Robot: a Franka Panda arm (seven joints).
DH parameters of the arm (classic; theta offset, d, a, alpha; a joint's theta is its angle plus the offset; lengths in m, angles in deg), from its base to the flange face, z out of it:
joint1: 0 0.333 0 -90
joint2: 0 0 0 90
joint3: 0 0.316 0.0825 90
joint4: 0 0 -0.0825 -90
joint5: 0 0.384 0 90
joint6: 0 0 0.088 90
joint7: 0 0.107 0 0
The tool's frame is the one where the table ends.
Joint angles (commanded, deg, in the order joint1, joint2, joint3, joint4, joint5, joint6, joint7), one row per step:
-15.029 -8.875 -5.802 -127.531 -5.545 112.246 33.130
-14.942 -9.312 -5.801 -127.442 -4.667 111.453 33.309
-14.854 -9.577 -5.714 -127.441 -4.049 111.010 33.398
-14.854 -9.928 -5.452 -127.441 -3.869 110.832 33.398
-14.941 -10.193 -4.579 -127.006 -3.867 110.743 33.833
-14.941 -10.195 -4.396 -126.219 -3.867 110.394 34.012
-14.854 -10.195 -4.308 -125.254 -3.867 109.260 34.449
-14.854 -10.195 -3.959 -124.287 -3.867 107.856 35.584
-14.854 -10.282 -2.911 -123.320 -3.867 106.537 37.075
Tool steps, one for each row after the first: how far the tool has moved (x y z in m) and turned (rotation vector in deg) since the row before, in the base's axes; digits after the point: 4 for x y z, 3 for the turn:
-0.0014 0.0022 0.0033 0.805 -0.025 -0.558
-0.0005 0.0025 0.0016 0.559 -0.022 -0.227
-0.0001 0.0026 0.0027 0.073 -0.213 0.167
0.0032 0.0059 0.0057 -0.386 -0.545 0.329
0.0026 0.0006 0.0059 -0.207 -0.406 -0.025
0.0016 0.0008 0.0062 -0.039 0.166 -0.327
0.0014 0.0024 0.0059 -0.087 0.423 -0.864
0.0033 0.0083 0.0069 -0.308 0.282 -0.526

